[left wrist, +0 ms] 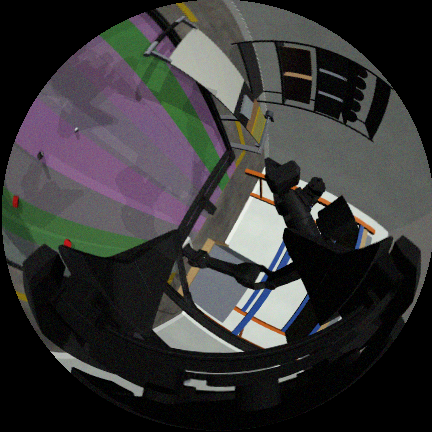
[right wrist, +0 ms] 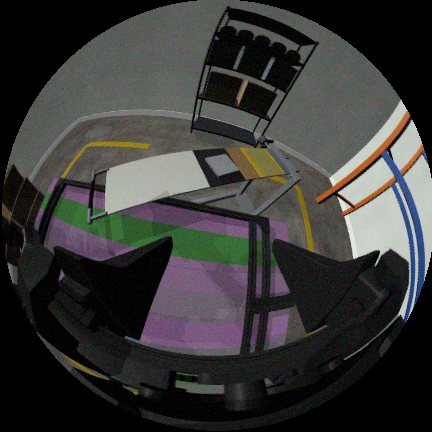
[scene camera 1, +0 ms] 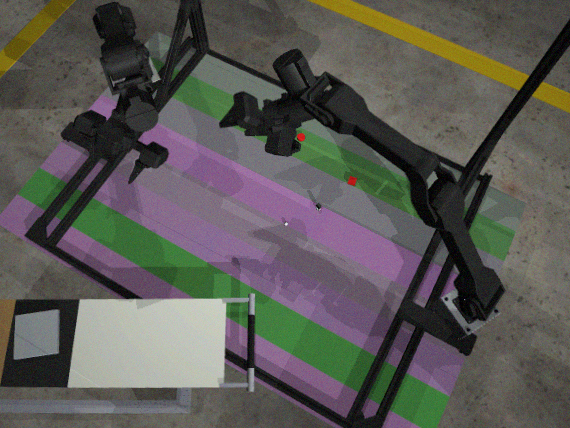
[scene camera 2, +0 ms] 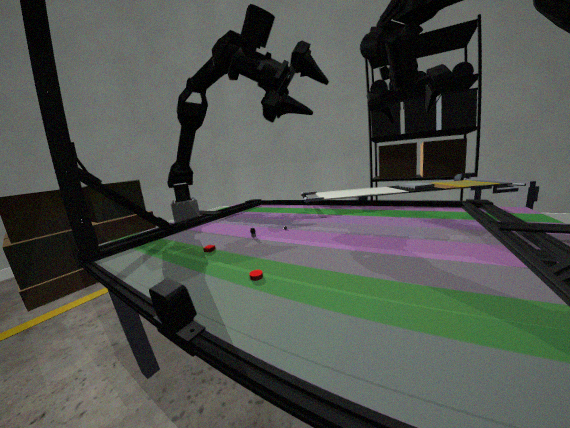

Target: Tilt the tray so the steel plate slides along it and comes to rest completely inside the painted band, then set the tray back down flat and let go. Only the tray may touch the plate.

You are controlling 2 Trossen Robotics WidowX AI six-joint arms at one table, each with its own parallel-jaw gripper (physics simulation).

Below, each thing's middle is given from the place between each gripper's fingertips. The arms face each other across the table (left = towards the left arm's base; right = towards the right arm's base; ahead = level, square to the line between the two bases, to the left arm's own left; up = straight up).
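From my right hand, the grey steel plate (scene camera 1: 36, 334) is 30 mm to the left, 360 mm ahead and 230 mm below. Going by its middle, the plate is nearer to my right hand than to my left hand.
The grey steel plate is 12 cm to the right of my left hand, and it's 59 cm ahead of that hand and 27 cm below it.
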